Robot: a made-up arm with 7 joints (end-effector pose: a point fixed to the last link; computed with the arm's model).
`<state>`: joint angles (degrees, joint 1 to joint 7).
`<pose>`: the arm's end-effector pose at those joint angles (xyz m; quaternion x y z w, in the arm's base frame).
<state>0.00 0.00 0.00 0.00 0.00 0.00 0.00</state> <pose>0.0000 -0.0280 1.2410 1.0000 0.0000 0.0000 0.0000</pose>
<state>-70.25 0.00 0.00 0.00 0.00 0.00 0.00</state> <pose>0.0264 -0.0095 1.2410 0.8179 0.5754 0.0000 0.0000</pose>
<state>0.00 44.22 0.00 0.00 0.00 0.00 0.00</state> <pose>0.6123 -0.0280 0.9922 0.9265 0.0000 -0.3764 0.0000</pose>
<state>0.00 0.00 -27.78 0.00 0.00 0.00 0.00</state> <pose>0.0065 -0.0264 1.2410 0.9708 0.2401 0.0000 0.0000</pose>
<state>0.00 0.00 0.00 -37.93 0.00 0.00 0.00</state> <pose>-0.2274 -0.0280 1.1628 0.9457 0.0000 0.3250 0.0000</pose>
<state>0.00 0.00 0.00 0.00 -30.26 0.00 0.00</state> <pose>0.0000 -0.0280 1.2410 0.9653 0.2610 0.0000 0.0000</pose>
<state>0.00 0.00 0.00 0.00 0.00 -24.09 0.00</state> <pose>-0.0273 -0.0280 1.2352 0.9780 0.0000 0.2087 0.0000</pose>
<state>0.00 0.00 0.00 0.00 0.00 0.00 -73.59</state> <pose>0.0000 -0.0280 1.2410 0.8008 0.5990 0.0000 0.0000</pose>
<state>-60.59 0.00 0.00 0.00 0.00 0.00 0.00</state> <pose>0.0244 -0.0137 1.2410 0.8634 0.5045 0.0000 0.0000</pose>
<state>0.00 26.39 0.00 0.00 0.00 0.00 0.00</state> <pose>0.3903 -0.0280 1.1495 0.9736 0.0000 -0.2283 0.0000</pose>
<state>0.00 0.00 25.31 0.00 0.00 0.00 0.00</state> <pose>-0.0060 -0.0267 1.2410 0.9757 -0.2191 0.0000 0.0000</pose>
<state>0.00 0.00 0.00 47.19 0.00 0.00 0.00</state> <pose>0.2714 -0.0280 1.1224 0.9164 0.0000 -0.4003 0.0000</pose>
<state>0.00 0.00 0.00 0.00 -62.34 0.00 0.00</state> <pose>0.0000 -0.0280 1.2410 0.8556 0.5176 0.0000 0.0000</pose>
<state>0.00 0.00 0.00 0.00 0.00 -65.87 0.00</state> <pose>-0.0611 -0.0280 1.2014 0.8393 0.0000 0.5437 0.0000</pose>
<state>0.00 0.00 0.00 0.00 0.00 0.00 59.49</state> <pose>0.0000 -0.0280 1.2410 0.8682 -0.4961 0.0000 0.0000</pose>
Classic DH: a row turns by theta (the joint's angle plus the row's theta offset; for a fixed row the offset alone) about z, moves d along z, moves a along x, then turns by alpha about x. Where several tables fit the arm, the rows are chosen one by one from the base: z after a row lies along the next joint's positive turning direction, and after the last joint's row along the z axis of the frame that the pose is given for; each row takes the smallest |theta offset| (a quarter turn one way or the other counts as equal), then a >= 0, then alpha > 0; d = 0 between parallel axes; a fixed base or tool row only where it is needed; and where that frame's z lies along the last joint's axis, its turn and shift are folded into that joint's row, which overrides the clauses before.
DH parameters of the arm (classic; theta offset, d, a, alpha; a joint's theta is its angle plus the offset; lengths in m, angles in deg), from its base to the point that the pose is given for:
base (fixed): 0 0 0 180
joint 1: 0 -0.363 0 90
joint 2: 0 -0.014 0 -90
joint 3: 0 -0.508 0 90
joint 4: 0 -0.014 0 -90
joint 5: 0 -0.303 0 90
joint 6: 0 0 0 -90
joint 7: 0 -0.067 0 0

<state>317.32 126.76 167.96 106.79 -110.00 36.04 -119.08</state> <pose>0.4664 0.2823 0.3801 -0.6779 -0.5767 0.2323 0.3923</pose>
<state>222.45 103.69 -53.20 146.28 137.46 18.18 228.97</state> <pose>-0.2212 0.0094 0.1651 -0.4880 -0.2215 -0.0973 0.8386</pose>
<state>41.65 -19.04 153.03 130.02 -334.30 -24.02 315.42</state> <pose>-0.3544 0.1202 0.5536 -0.1636 0.4533 -0.2703 0.8335</pose>
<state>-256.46 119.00 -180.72 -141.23 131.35 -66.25 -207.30</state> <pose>-0.0713 -0.1122 0.0205 -0.2365 0.3289 -0.8744 0.2670</pose>
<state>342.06 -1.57 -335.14 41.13 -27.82 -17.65 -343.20</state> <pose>0.2068 -0.0708 1.1642 -0.9753 -0.0118 0.1942 0.1045</pose>
